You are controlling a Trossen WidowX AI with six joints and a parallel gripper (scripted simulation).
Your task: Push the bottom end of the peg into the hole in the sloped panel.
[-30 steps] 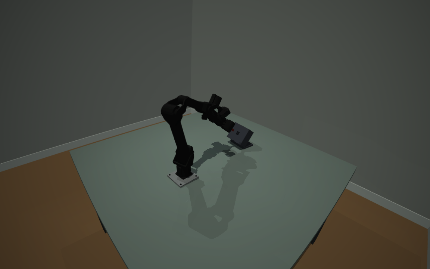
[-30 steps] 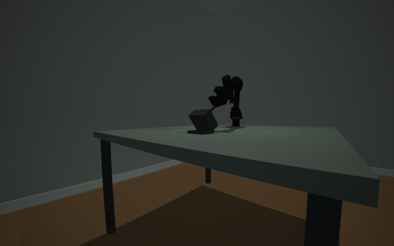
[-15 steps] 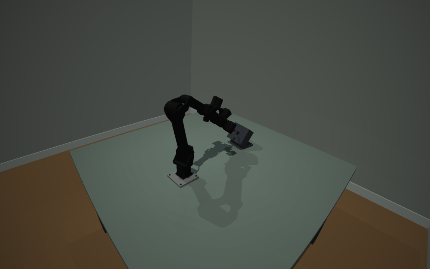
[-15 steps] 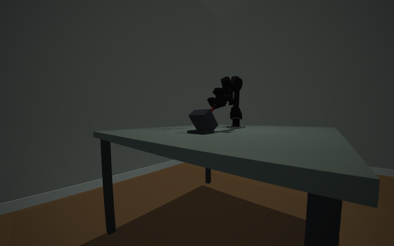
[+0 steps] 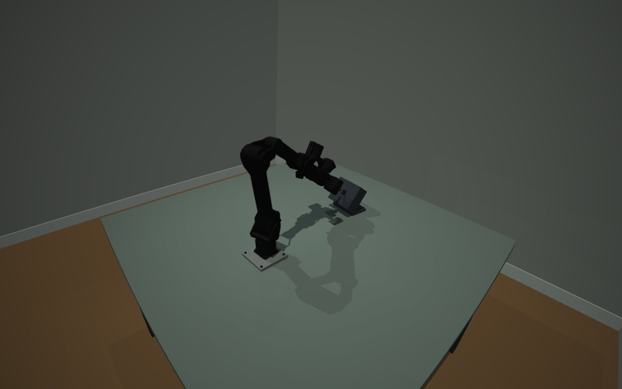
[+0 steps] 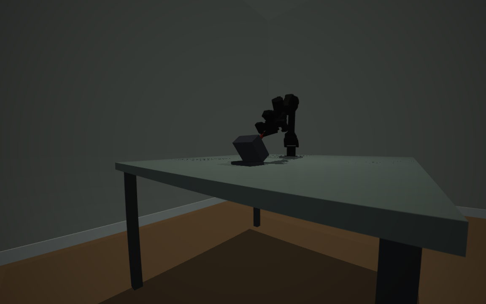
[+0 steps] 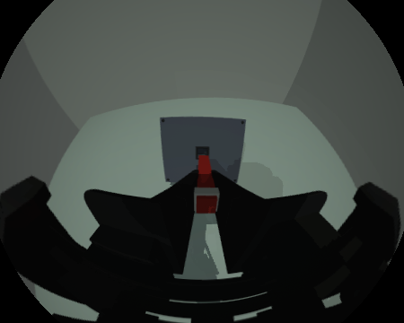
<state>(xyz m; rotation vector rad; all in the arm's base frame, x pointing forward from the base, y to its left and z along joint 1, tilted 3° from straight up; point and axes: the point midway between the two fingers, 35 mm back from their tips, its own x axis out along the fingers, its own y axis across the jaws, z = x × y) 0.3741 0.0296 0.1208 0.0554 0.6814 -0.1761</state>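
Now: gripper tip 8 cm short of the sloped panel, 6 cm above it and 1 cm to the left of it. The rest, counted from my gripper tip: red peg (1 cm behind, 1 cm above).
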